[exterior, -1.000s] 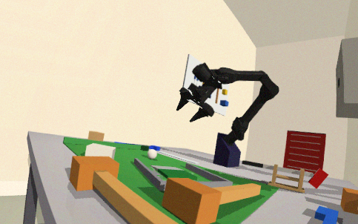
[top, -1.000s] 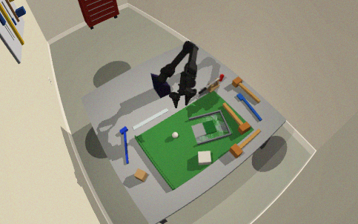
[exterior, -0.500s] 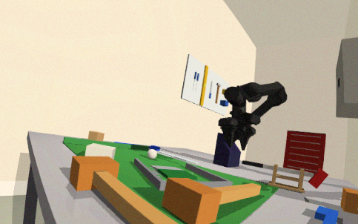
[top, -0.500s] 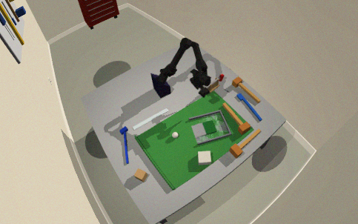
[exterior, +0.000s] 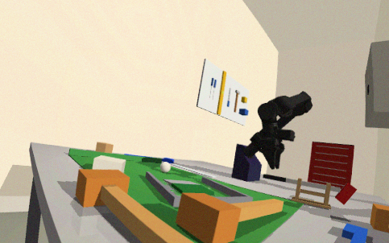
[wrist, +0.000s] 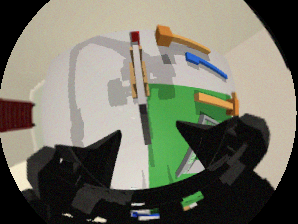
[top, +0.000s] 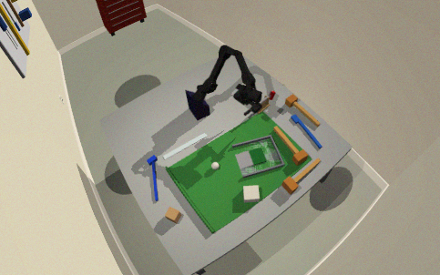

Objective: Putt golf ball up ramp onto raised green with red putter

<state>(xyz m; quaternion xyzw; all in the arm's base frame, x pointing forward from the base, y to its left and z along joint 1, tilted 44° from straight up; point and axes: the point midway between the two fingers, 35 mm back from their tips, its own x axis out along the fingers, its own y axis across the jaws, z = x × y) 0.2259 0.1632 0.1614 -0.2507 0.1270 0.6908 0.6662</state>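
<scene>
My gripper tip is 50 mm past the pale strip, 440 mm to the left of it and 90 mm above it. Round my gripper tip: red putter: 30 mm behind, 110 mm to the left, 40 mm below; then green mat: 260 mm ahead, 240 mm to the right, 90 mm below; then wooden rack: 30 mm behind, 130 mm to the left, 60 mm below.
</scene>
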